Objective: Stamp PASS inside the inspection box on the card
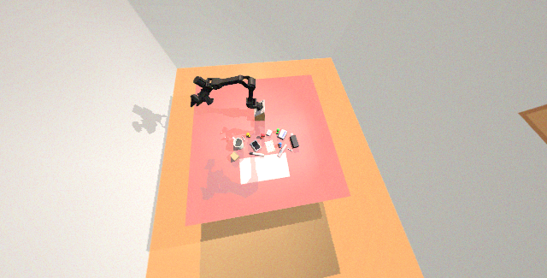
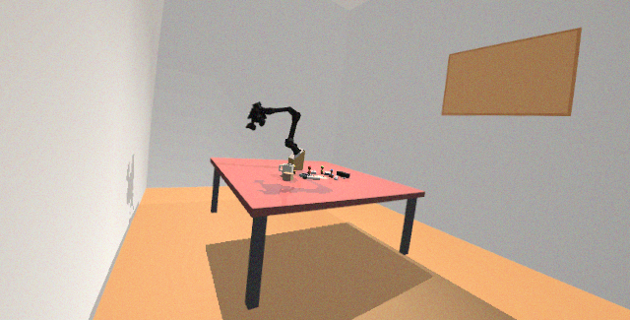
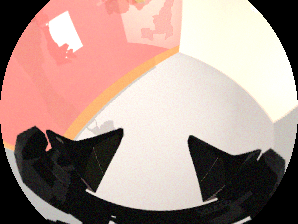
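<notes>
The green-topped stamp lies 170 mm ahead of my gripper tip, 630 mm to the left of it and 330 mm below it. The rest, counted from my gripper tip: red-topped stamp: 200 mm ahead, 480 mm to the left, 330 mm below; then mug: 230 mm ahead, 250 mm to the left, 310 mm below; then wooden cube: 340 mm ahead, 210 mm to the left, 320 mm below.
</notes>
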